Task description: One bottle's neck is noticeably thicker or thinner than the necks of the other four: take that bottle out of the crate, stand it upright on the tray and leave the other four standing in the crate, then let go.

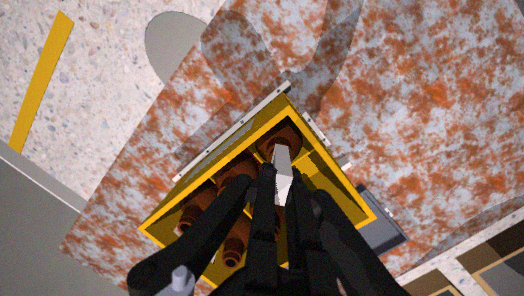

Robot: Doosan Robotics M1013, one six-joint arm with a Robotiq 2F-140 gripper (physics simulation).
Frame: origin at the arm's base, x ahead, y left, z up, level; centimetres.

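Seen in the pictures: gripper, between the fingertips: [278,156].
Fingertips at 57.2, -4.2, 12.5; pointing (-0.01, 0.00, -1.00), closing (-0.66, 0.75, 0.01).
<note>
Offsets run from my fingertips to a thing's top centre, as dx, dy, dz. Level surfaces: height alone.
A yellow crate {+8.8, +5.7, +0.8} [215,171] stands below my gripper, with brown bottles inside. One bottle {+0.2, +0.5, -0.4} [264,144] is in the top corner, its neck largely covered by the fingertips. Another bottle {+9.5, +1.5, -0.4} [234,171] is beside it, partly behind a finger linkage. A third bottle {+18.0, +1.6, -0.4} [197,204] is near the left corner, and a fourth bottle {+17.1, +10.9, -0.4} [233,249] shows its open mouth lower down. A fifth bottle {+8.8, +10.0, -0.4} [277,220] is mostly hidden behind the fingers. The necks cannot be compared well. My gripper [278,156] is shut and empty, its pale fingertips over the crate's upper part.
A grey flat panel with a dark edge {+4.2, +33.2, -14.1} [382,231], possibly the tray, lies right of the crate, partly hidden by it. Pale rails [242,122] run along the crate's outer sides. The crate stands on a rust-mottled surface {dz -16.7} [425,100]. Tan-framed compartments [505,270] are at the lower right.
</note>
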